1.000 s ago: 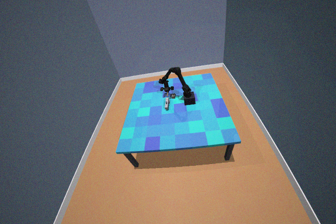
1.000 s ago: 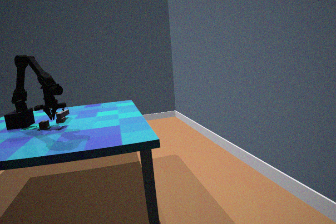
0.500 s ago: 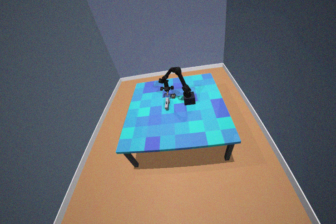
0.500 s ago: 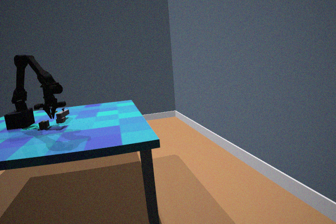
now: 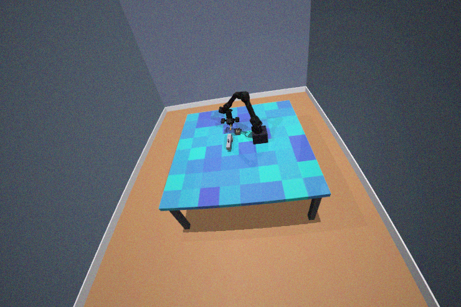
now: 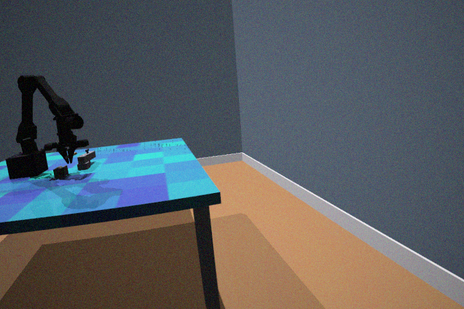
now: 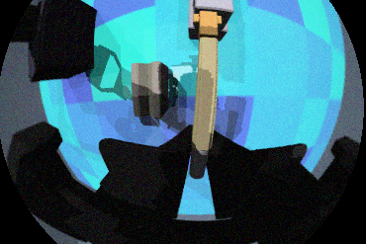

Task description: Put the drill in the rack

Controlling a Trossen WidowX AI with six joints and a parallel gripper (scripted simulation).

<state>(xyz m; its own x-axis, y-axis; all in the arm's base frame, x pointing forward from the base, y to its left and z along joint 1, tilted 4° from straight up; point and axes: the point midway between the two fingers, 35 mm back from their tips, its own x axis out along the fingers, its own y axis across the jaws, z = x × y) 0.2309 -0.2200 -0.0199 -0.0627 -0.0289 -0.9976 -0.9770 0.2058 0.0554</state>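
My gripper tip is 6 cm past the brown rack, 5 cm to the right of it and 4 cm above it. The rest, counted from my gripper tip: dark key 22 cm to the left, 6 cm ahead, 1 cm below; then pale grey block 19 cm to the left, 5 cm ahead, 2 cm below; then drill shank 4 cm to the left, 3 cm above, 1 cm ahead.
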